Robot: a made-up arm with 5 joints. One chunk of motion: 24 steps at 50 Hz.
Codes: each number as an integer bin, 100 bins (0 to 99) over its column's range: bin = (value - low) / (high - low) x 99, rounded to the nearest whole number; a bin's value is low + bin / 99 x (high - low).
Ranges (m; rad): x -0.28..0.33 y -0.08..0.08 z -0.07..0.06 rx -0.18..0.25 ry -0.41..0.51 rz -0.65..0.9
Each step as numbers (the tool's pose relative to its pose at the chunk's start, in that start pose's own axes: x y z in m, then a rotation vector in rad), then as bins.
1 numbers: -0.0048 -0.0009 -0.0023 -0.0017 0.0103 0.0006
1 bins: 45 49 52 41 45 42
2 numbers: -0.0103 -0.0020 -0.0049 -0.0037 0.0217 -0.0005
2 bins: 44 48 50 41 46 41
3 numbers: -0.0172 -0.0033 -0.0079 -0.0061 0.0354 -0.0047
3 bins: 43 47 47 40 48 41
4 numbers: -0.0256 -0.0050 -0.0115 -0.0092 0.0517 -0.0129
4 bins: 41 46 45 39 50 41
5 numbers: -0.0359 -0.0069 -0.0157 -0.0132 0.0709 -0.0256
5 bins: 40 45 41 38 52 40
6 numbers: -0.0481 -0.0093 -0.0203 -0.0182 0.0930 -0.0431
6 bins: 38 44 38 37 54 39
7 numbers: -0.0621 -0.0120 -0.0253 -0.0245 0.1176 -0.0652
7 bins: 35 42 34 36 57 37
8 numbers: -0.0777 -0.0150 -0.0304 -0.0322 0.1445 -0.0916
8 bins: 33 40 30 34 60 36
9 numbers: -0.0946 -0.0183 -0.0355 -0.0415 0.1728 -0.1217
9 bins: 30 38 26 32 63 34
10 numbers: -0.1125 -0.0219 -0.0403 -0.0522 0.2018 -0.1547
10 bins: 27 36 23 29 66 32
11 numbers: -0.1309 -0.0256 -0.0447 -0.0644 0.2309 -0.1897
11 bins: 24 34 19 27 69 29
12 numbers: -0.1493 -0.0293 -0.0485 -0.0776 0.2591 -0.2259
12 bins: 21 31 16 24 72 27
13 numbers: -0.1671 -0.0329 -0.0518 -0.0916 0.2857 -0.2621
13 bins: 18 29 14 20 75 25
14 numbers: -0.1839 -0.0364 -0.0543 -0.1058 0.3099 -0.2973
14 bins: 16 27 12 17 77 23
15 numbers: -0.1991 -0.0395 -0.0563 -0.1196 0.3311 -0.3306
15 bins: 13 25 10 14 80 20
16 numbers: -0.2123 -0.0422 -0.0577 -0.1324 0.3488 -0.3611
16 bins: 11 23 9 11 82 18
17 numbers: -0.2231 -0.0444 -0.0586 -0.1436 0.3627 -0.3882
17 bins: 9 22 9 8 83 17
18 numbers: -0.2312 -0.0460 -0.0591 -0.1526 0.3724 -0.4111
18 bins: 8 21 8 6 84 15
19 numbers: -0.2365 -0.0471 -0.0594 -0.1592 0.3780 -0.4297
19 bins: 7 20 8 5 85 14
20 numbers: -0.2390 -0.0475 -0.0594 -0.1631 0.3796 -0.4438
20 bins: 7 20 8 4 85 13
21 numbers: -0.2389 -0.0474 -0.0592 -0.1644 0.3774 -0.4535
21 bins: 7 20 8 4 85 13
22 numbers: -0.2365 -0.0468 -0.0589 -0.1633 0.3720 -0.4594
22 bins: 7 21 8 4 84 12
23 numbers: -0.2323 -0.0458 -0.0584 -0.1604 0.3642 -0.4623
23 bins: 8 21 9 5 83 12
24 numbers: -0.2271 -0.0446 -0.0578 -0.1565 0.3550 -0.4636
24 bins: 9 22 9 5 82 12
